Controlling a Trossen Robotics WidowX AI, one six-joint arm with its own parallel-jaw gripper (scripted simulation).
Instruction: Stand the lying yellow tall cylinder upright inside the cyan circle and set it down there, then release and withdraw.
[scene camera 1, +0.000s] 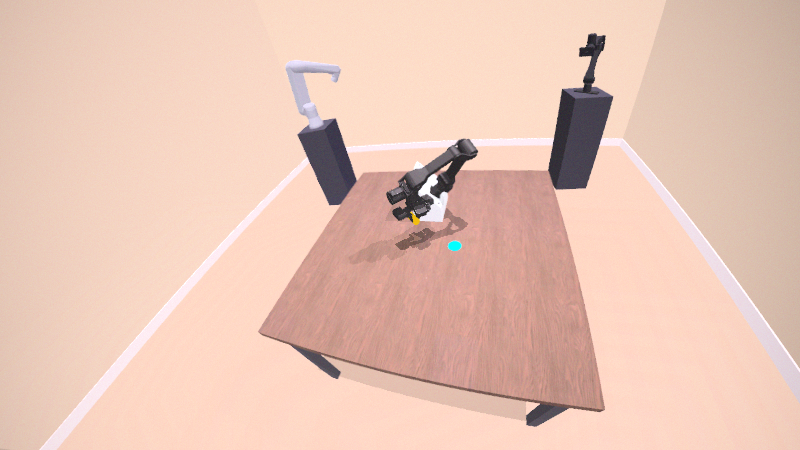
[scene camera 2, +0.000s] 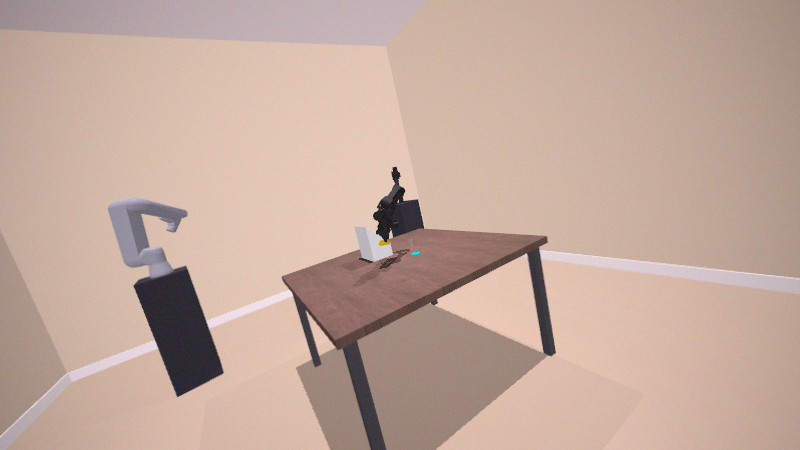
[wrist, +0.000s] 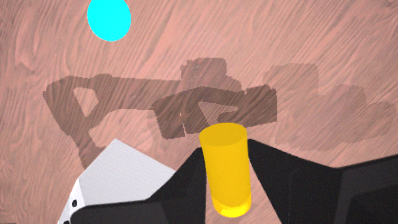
Labels:
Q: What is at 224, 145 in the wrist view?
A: A yellow tall cylinder.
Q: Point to the gripper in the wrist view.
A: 224, 148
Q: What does the gripper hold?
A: A yellow tall cylinder.

